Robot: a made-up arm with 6 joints.
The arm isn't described. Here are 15 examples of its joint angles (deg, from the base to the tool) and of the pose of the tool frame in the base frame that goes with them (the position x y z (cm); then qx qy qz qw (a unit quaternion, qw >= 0)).
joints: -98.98 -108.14 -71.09 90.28 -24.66 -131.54
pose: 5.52 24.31 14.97 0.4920 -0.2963 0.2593 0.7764
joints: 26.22 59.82 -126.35 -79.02 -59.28 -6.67
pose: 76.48 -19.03 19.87 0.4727 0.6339 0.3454 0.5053
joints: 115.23 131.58 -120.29 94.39 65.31 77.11
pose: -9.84 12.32 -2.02 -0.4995 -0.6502 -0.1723 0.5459
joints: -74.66 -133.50 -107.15 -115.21 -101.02 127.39
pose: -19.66 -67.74 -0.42 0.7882 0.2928 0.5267 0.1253
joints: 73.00 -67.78 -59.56 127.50 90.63 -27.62
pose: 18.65 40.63 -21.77 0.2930 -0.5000 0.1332 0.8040
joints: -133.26 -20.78 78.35 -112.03 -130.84 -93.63
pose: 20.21 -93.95 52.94 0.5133 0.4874 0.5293 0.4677
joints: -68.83 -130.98 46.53 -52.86 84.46 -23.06
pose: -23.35 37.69 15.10 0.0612 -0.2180 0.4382 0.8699
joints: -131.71 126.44 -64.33 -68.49 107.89 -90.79
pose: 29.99 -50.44 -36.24 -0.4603 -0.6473 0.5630 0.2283
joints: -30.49 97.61 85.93 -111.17 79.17 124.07
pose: 9.68 28.93 18.80 -0.5993 -0.7732 -0.1374 0.1553
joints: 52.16 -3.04 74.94 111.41 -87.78 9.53
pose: -2.23 39.35 -93.30 0.6316 -0.7063 0.1266 0.2936
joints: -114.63 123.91 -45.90 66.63 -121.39 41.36
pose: -83.20 -5.86 47.31 0.6228 -0.1863 -0.1367 0.7475
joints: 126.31 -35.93 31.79 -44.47 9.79 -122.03
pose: 20.11 -24.09 -5.77 0.5263 -0.0915 0.2405 0.8105
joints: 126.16 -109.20 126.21 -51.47 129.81 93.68
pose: 16.27 -65.48 -4.53 0.1230 0.9029 0.1556 0.3813
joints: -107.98 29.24 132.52 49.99 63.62 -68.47
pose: 57.35 15.06 15.67 -0.5189 -0.4074 0.0148 0.7513
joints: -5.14 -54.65 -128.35 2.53 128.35 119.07
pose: 34.03 35.43 -53.09 0.2910 -0.9054 -0.2583 0.1698
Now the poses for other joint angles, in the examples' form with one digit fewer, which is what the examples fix.
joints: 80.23 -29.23 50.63 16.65 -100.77 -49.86
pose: 56.3 8.2 -87.4 0.469 -0.771 0.355 0.245
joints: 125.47 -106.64 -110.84 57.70 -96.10 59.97
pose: 6.9 -6.2 88.8 0.467 0.179 -0.575 0.647
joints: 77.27 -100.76 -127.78 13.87 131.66 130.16
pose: -20.0 -67.4 -22.4 -0.135 -0.747 0.410 0.505
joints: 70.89 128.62 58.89 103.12 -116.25 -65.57
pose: 19.6 47.8 -92.2 0.691 -0.295 0.638 0.167
